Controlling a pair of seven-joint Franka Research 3 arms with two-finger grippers.
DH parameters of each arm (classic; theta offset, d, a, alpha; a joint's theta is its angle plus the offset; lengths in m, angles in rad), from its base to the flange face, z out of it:
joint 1: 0 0.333 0 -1.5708
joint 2: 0 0 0 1.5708
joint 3: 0 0.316 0.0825 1.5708
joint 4: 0 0 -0.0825 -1.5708
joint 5: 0 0.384 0 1.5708
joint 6: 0 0 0.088 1.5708
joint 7: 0 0.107 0 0
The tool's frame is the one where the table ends.
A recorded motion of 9 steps. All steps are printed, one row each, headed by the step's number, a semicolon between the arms.
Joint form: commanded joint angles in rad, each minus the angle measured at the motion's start. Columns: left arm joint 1, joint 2, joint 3, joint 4, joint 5, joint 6, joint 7; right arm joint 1, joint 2, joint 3, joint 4, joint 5, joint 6, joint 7.
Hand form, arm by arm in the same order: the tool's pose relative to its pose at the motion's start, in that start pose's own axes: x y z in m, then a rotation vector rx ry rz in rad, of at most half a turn. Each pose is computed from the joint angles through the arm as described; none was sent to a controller.
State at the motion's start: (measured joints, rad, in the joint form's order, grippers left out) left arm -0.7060 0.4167 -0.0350 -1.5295 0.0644 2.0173 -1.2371; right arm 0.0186 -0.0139 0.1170 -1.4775 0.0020 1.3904 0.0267
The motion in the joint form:
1: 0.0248 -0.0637 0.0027 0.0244 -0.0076 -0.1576 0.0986; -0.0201 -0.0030 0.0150 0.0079 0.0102 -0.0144 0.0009
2: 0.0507 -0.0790 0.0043 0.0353 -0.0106 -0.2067 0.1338; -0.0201 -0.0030 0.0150 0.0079 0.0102 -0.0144 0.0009
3: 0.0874 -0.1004 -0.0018 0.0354 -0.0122 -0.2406 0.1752; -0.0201 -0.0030 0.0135 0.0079 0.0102 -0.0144 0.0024
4: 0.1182 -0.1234 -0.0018 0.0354 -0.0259 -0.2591 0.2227; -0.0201 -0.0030 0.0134 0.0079 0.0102 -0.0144 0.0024
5: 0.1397 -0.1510 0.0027 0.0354 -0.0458 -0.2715 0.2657; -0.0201 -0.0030 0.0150 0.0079 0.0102 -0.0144 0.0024
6: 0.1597 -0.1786 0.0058 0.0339 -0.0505 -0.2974 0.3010; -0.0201 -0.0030 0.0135 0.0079 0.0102 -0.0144 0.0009
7: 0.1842 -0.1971 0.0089 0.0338 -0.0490 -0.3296 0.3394; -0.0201 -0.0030 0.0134 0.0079 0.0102 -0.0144 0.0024
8: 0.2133 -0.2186 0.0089 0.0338 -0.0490 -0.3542 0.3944; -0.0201 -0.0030 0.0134 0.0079 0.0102 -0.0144 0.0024
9: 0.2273 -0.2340 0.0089 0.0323 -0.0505 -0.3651 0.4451; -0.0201 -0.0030 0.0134 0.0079 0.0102 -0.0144 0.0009
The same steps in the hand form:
1: 0.0129 -0.0232 -0.0409 0.0654 -0.0276 0.0645; -0.0029 0.0013 -0.0038 0.0097 -0.0038 0.0041
2: 0.0280 -0.0354 -0.0516 0.0866 -0.0393 0.0702; -0.0029 0.0013 -0.0038 0.0097 -0.0038 0.0041
3: 0.0445 -0.0497 -0.0625 0.0972 -0.0487 0.0793; -0.0029 0.0021 -0.0038 0.0098 -0.0038 0.0071
4: 0.0596 -0.0627 -0.0756 0.0875 -0.0595 0.0918; -0.0029 0.0022 -0.0038 0.0098 -0.0038 0.0072
5: 0.0706 -0.0742 -0.0922 0.0655 -0.0680 0.1039; -0.0029 0.0013 -0.0038 0.0097 -0.0038 0.0056
6: 0.0797 -0.0874 -0.1070 0.0633 -0.0712 0.1150; -0.0029 0.0021 -0.0038 0.0098 -0.0038 0.0056
7: 0.0913 -0.1021 -0.1158 0.0758 -0.0776 0.1262; -0.0029 0.0022 -0.0038 0.0098 -0.0038 0.0072
8: 0.1034 -0.1174 -0.1272 0.0774 -0.0808 0.1518; -0.0029 0.0022 -0.0038 0.0098 -0.0038 0.0072
9: 0.1083 -0.1256 -0.1351 0.0728 -0.0817 0.1882; -0.0029 0.0022 -0.0038 0.0098 -0.0038 0.0057

